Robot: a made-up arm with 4 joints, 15 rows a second.
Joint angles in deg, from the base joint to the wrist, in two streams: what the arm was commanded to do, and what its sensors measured. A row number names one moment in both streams.
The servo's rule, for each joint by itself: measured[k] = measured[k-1] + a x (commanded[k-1-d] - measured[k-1]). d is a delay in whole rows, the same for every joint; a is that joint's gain. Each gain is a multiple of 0.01, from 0.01 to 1. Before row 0 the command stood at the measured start. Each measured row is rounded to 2 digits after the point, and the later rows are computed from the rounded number. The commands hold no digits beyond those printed.
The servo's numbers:
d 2
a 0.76 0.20 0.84 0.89
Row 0, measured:
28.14, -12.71, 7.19, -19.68
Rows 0 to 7, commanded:
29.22, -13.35, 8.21, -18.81
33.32, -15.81, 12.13, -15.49
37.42, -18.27, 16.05, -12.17
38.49, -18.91, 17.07, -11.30
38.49, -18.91, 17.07, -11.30
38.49, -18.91, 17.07, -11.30
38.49, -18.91, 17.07, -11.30
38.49, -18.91, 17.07, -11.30
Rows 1 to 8, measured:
28.14, -12.71, 7.19, -19.68
28.14, -12.71, 7.19, -19.68
28.96, -12.84, 8.05, -18.91
32.27, -13.43, 11.48, -15.87
36.18, -14.40, 15.32, -12.58
37.94, -15.30, 16.79, -11.44
38.36, -16.02, 17.03, -11.32
38.46, -16.60, 17.06, -11.30

